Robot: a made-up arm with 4 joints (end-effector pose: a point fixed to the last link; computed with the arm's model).
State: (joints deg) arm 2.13 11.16 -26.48 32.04
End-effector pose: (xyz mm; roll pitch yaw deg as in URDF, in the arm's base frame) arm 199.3 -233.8 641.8 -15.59 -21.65 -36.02
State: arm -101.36 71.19 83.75 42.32
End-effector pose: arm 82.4 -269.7 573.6 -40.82 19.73 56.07
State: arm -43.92 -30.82 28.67 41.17
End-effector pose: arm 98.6 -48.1 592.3 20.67 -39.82 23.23
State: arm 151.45 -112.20 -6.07 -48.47
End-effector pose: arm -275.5 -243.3 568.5 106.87 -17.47 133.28
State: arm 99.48 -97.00 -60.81 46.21
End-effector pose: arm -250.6 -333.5 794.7 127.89 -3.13 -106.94
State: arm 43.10 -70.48 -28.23 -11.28
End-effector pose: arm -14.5 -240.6 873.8 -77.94 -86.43 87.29
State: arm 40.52 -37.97 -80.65 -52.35
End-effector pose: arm 90.3 -283.4 822.3 -17.98 4.88 28.58
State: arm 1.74 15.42 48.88 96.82
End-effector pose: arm 155.5 -227.5 697.4 86.56 -12.61 -69.55
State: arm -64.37 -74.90 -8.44 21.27
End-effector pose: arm -9.5 18.8 596.7 9.87 -18.65 58.71
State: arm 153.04 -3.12 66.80 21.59
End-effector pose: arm -98.9 -419.9 565.9 101.25 38.98 170.74
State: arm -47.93 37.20 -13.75 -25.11
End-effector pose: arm 140.2 -274.6 554.9 -89.54 42.72 -4.66
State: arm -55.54 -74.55 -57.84 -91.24
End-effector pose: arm 62.6 2.1 626.2 10.88 45.17 163.39
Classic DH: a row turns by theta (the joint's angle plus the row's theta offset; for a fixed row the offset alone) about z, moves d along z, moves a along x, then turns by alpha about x. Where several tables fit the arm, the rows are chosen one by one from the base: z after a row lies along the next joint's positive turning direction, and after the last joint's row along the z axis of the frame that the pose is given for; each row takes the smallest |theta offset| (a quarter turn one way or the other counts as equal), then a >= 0, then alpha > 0; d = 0 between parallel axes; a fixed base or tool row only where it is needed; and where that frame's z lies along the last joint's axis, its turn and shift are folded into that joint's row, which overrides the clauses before.
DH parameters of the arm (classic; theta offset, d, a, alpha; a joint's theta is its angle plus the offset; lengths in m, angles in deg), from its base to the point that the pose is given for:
base (fixed): 52.18 0.6702 -0.2151 113.45
joint 1: 12.93 0.0996 0.0379 105.85
joint 2: 72.62 -0.3555 0.1598 -164.07
joint 3: 85.14 -0.2425 0.0421 85.72
joint 4: -51.92 -0.1016 0.0145 -161.86
tool (fixed): -72.26 -0.1003 0 0

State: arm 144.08 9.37 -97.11 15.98
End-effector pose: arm 6.7 -454.2 570.2 99.31 43.17 -10.90
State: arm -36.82 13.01 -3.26 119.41
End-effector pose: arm 209.9 -165.6 567.0 38.21 -29.35 -87.84
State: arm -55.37 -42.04 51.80 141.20
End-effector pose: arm 83.5 -39.4 622.6 87.92 41.72 -11.56
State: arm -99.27 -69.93 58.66 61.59
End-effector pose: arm -70.4 -44.5 527.8 78.77 3.82 36.19
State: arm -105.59 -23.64 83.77 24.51
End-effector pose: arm -30.6 -162.3 441.4 39.52 -21.23 66.53
